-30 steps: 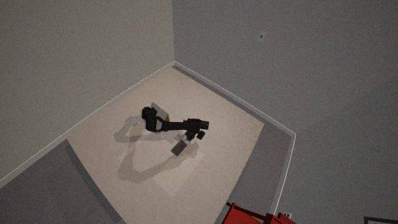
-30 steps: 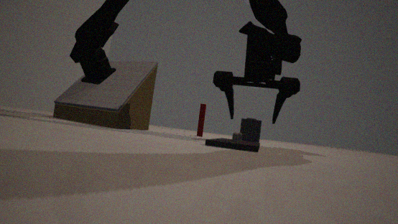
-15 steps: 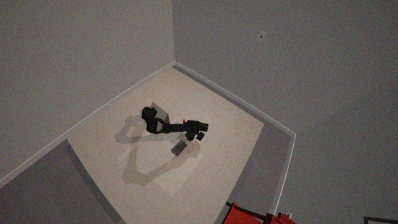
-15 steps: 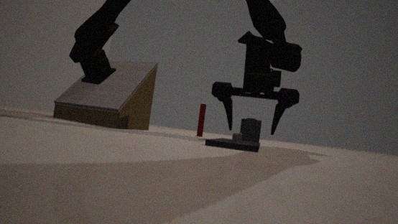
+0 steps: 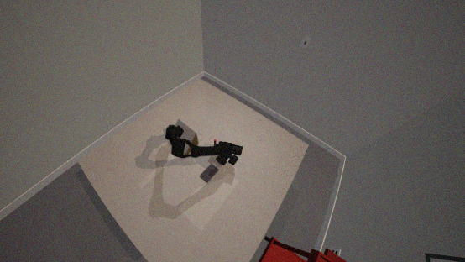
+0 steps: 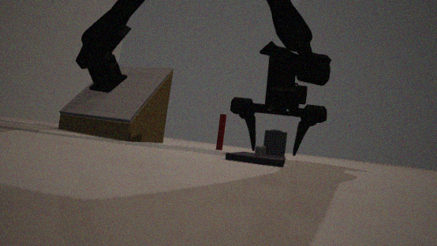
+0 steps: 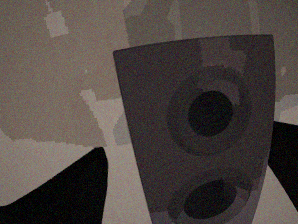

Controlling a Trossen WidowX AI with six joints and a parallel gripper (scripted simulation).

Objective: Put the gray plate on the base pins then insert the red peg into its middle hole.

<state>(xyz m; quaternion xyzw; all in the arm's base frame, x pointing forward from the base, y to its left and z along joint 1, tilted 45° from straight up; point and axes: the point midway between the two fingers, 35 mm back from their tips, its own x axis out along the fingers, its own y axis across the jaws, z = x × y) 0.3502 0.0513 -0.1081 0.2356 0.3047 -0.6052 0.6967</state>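
The dark base is 15 cm to the right of my gripper tip. Round my gripper tip: red peg (13 cm behind, 3 cm to the left, 3 cm above); then gray plate (3 cm above).
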